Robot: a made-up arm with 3 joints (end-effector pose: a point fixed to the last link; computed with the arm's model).
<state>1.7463 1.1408 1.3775</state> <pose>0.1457 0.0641 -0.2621 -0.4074 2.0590 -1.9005</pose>
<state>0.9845 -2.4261 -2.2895</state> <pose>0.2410 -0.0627 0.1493 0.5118 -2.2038 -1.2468</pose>
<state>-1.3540 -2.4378 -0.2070</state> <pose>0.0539 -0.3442 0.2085 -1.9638 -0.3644 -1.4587</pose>
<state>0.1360 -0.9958 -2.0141</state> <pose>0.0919 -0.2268 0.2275 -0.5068 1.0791 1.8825</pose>
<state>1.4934 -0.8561 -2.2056</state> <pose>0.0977 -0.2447 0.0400 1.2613 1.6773 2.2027</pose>
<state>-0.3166 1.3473 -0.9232</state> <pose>-0.0503 0.0045 0.2847 1.1297 -0.8749 0.9820</pose>
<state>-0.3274 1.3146 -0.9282</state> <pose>-0.0504 0.0071 0.2797 1.0917 -0.8737 0.9950</pose>
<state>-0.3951 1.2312 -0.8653</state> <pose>-0.0581 0.0184 0.2800 1.0035 -0.8598 0.9848</pose>
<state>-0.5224 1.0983 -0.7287</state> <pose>-0.0714 0.0421 0.2832 0.8673 -0.8515 0.9268</pose>
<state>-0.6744 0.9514 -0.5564</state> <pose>-0.0819 0.0746 0.2850 0.7275 -0.8724 0.8172</pose>
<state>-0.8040 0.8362 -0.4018</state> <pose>-0.0852 0.1039 0.2867 0.6341 -0.9140 0.6958</pose>
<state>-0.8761 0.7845 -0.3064</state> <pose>-0.0862 0.1200 0.2910 0.6050 -0.9434 0.6171</pose>
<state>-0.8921 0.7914 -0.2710</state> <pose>-0.0893 0.1231 0.2972 0.6232 -0.9460 0.5941</pose>
